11 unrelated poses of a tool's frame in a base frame.
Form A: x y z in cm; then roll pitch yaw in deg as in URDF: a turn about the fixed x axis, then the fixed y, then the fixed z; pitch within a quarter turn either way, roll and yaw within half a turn.
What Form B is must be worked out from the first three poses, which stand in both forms.
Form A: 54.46 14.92 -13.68 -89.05 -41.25 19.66
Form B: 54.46 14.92 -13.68; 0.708 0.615 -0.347; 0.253 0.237 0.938; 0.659 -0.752 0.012
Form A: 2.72 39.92 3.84 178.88 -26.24 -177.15
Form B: 2.72 39.92 3.84; -0.896 -0.041 -0.442; -0.045 0.999 -0.002; 0.442 0.018 -0.897
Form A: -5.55 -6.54 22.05 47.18 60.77 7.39
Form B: -5.55 -6.54 22.05; 0.484 0.547 0.683; 0.063 0.756 -0.651; -0.873 0.358 0.332
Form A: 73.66 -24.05 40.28 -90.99 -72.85 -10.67
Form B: 73.66 -24.05 40.28; 0.290 0.936 0.201; -0.055 -0.194 0.980; 0.956 -0.295 -0.005
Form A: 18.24 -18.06 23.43 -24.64 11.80 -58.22
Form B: 18.24 -18.06 23.43; 0.516 0.728 0.452; -0.832 0.551 0.062; -0.204 -0.408 0.890
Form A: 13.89 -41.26 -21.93 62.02 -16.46 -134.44
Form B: 13.89 -41.26 -21.93; -0.671 0.510 -0.537; -0.685 -0.150 0.713; 0.283 0.847 0.450
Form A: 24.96 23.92 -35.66 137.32 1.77 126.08
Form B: 24.96 23.92 -35.66; -0.589 0.582 0.561; 0.808 0.450 0.381; -0.031 0.678 -0.735
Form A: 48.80 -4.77 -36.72 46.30 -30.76 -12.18
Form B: 48.80 -4.77 -36.72; 0.840 -0.216 -0.498; -0.181 0.753 -0.632; 0.511 0.621 0.594
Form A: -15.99 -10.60 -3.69 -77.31 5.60 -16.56
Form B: -15.99 -10.60 -3.69; 0.954 -0.029 0.299; -0.284 0.238 0.929; -0.098 -0.971 0.219
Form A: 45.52 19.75 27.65 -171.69 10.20 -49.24
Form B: 45.52 19.75 27.65; 0.643 -0.766 -0.005; -0.745 -0.627 0.227; -0.177 -0.142 -0.974
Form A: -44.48 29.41 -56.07 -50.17 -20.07 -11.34
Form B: -44.48 29.41 -56.07; 0.921 0.384 -0.065; -0.185 0.576 0.796; 0.343 -0.721 0.602
